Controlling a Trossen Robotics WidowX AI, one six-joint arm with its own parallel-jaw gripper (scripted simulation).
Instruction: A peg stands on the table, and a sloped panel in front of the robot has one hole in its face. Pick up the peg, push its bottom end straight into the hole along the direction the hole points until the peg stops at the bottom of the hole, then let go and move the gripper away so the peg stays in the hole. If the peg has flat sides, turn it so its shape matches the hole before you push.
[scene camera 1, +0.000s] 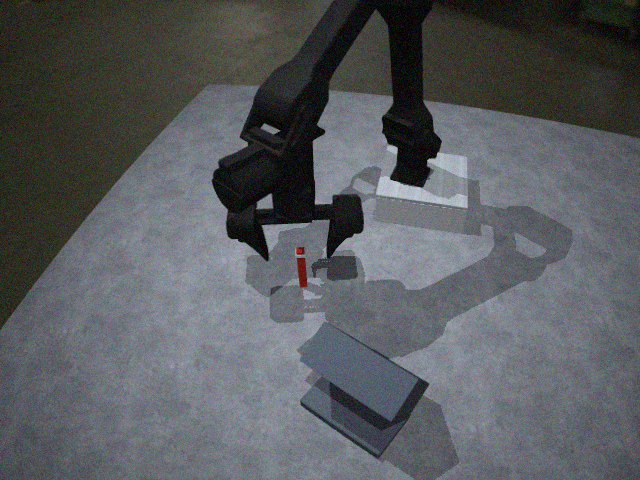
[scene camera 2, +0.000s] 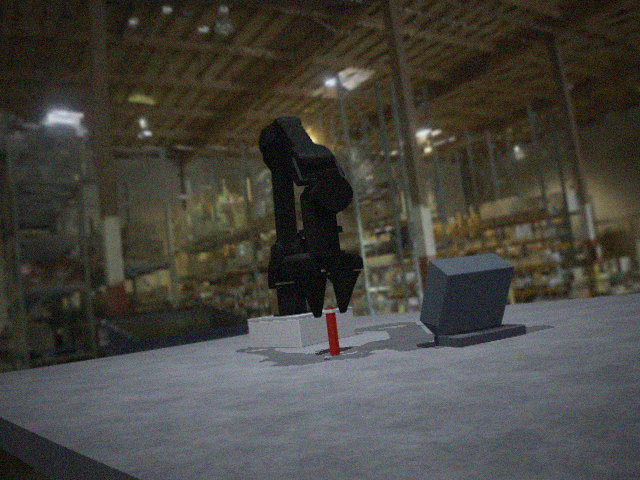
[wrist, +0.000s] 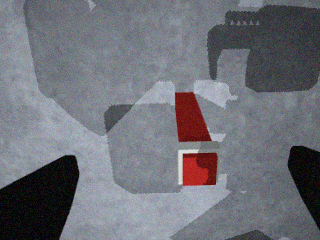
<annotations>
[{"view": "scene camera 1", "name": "gripper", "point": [297, 257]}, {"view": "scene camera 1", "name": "dark base plate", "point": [372, 432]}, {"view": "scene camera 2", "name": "gripper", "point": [331, 315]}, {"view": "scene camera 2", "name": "dark base plate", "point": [481, 335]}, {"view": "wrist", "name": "gripper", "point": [184, 161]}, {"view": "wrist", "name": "red square peg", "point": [198, 157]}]
</annotations>
